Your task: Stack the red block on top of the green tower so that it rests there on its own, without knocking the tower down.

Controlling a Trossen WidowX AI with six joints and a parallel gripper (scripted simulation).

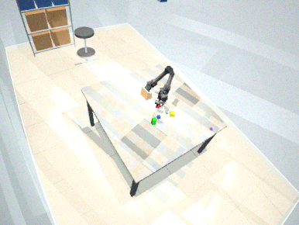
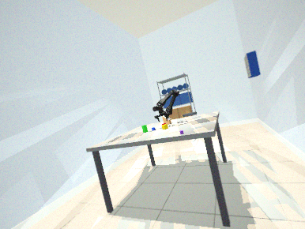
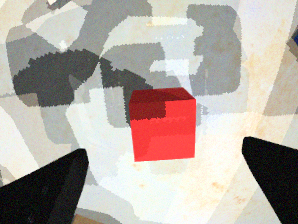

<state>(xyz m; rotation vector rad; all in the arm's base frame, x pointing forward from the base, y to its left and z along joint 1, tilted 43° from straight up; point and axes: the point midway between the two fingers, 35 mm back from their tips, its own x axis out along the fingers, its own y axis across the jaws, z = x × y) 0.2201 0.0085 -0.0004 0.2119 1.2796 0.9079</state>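
Now: gripper tip 4 cm above the red block. The rest, counted from my gripper tip: blue block: 13 cm ahead, 10 cm to the right, 4 cm below; then yellow block: 19 cm ahead, 6 cm to the left, 4 cm below; then small purple block: 60 cm ahead, 30 cm to the left, 5 cm below.
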